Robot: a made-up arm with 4 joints.
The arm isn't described. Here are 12 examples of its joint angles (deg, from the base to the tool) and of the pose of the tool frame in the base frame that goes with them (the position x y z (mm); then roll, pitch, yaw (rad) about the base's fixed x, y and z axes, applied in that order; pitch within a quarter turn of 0, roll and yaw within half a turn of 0).
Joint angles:
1: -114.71 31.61 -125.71 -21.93
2: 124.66 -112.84 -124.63 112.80
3: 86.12 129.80 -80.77 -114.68
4: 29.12 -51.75 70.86 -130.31
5: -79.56 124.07 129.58 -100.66
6: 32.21 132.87 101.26 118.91
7: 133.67 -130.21 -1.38 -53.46
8: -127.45 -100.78 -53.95 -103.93
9: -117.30 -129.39 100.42 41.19
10: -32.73 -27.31 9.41 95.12
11: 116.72 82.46 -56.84 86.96
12: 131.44 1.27 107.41 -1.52
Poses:
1: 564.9 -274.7 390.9 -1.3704 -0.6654 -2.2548
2: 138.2 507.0 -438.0 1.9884 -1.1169 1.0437
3: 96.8 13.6 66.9 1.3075 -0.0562 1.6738
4: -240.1 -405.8 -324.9 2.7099 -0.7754 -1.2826
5: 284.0 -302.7 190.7 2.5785 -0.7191 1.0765
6: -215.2 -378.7 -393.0 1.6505 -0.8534 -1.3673
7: -287.0 -145.7 -329.7 -1.6226 0.5652 2.4407
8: -416.1 344.0 405.3 2.3126 -1.2551 -1.9332
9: 389.4 -164.7 300.7 1.6620 0.6130 1.4300
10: 92.2 21.4 225.5 -2.2069 -0.3922 -0.3219
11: -298.4 -106.9 -5.9 -1.2854 -1.0367 1.4293
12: -515.6 531.4 -25.6 1.3589 0.6899 -1.9691
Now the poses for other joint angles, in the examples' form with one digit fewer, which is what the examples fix.
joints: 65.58 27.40 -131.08 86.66
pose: 145 263 33 0.004 0.627 2.375
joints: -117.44 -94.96 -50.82 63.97
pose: 206 555 631 -0.924 -1.157 -1.707
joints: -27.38 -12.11 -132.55 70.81
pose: 441 -292 -148 2.610 0.803 -2.830
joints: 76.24 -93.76 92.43 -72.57
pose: -368 157 -32 1.200 -0.282 -1.568
